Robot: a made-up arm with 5 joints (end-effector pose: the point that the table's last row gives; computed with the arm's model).
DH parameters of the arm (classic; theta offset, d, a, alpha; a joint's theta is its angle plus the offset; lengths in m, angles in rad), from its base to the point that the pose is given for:
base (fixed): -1.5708 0.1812 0 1.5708
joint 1: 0 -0.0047 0.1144 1.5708
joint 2: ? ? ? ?
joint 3: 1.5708 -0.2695 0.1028 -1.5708
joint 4: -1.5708 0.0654 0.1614 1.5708
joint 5: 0.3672 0 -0.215 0
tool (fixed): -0.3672 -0.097 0 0
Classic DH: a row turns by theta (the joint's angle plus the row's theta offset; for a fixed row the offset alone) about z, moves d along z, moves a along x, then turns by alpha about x.
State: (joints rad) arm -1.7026 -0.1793 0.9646 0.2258 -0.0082
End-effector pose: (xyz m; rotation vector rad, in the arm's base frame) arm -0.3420 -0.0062 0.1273 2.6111 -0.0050 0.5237
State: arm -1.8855 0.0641 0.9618 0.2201 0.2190
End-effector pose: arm -0.2961 0.0224 0.1957 2.8496 -0.2250 0.2763
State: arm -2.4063 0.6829 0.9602 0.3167 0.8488
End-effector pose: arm -0.1151 0.0124 0.3183 -2.8673 0.6345 0.4435
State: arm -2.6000 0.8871 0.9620 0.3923 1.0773
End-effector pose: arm -0.0416 -0.0034 0.3371 -2.6736 0.6927 0.6461
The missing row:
joint 2: 0 -0.1289 0.0264 1.5708
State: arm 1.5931 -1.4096 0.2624 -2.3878 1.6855
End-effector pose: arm 0.1244 0.2498 0.7082 -0.4559 -1.1814 2.7997
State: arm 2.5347 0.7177 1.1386 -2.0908 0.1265
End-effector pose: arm -0.1048 0.0186 0.1177 -0.8368 -2.3880 1.7565
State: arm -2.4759 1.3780 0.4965 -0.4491 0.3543
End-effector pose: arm -0.0420 -0.0389 0.3069 2.0229 1.0170 -1.2710
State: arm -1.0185 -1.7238 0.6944 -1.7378 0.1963
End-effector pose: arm 0.0268 -0.1617 -0.0521 2.4023 -1.3919 0.3563
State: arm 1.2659 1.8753 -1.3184 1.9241 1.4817
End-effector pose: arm -0.1782 0.3081 -0.1421 0.7764 -0.2674 -1.4208
